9 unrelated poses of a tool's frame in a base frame.
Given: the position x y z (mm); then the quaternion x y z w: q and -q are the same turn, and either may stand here.
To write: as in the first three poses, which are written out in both.
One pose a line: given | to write
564 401 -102 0.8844 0.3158 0.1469 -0.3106 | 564 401 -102 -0.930 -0.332 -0.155 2.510
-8 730 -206 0.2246 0.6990 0.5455 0.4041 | -8 730 -206 0.246 0.764 0.596 2.310
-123 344 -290 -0.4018 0.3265 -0.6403 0.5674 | -123 344 -290 -0.488 0.397 -0.778 1.935
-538 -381 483 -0.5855 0.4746 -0.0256 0.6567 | -538 -381 483 -0.776 0.629 -0.034 1.709
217 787 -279 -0.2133 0.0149 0.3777 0.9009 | 217 787 -279 -0.491 0.034 0.870 0.898
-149 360 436 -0.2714 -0.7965 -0.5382 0.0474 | -149 360 436 -0.272 -0.797 -0.539 3.047
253 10 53 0.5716 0.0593 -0.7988 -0.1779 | 253 10 53 -0.581 -0.060 0.812 2.784
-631 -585 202 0.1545 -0.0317 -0.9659 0.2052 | -631 -585 202 0.158 -0.032 -0.987 2.728
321 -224 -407 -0.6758 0.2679 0.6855 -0.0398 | 321 -224 -407 0.676 -0.268 -0.686 3.062
